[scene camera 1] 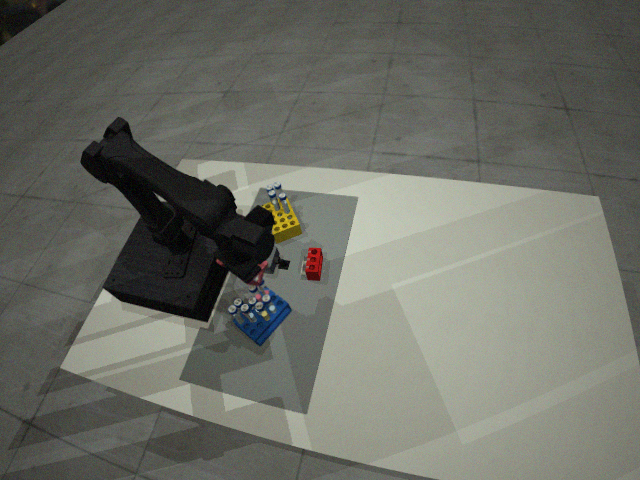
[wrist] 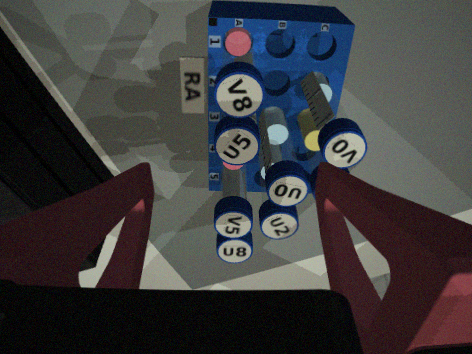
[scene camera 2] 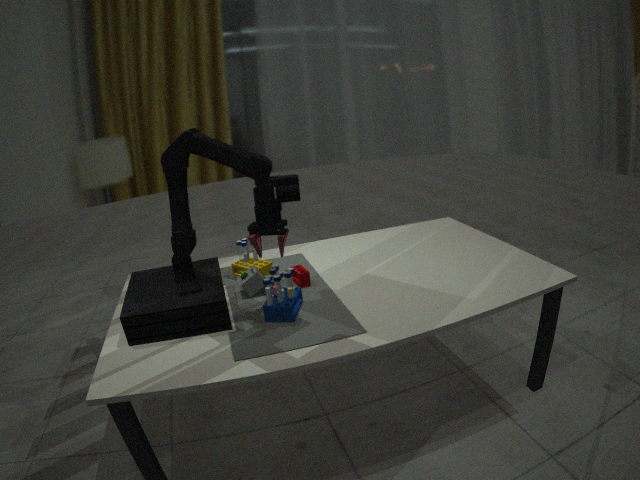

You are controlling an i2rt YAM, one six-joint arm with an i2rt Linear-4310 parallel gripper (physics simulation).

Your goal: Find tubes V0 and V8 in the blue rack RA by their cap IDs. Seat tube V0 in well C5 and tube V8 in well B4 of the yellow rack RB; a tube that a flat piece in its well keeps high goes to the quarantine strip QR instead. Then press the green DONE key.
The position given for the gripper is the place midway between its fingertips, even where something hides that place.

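Observation:
The gripper (scene camera 2: 271,257) is open and holds nothing. Both the gripper (scene camera 1: 250,277) as scene camera 1 shows it and the gripper (wrist: 234,177) as the wrist view shows it are in sight.

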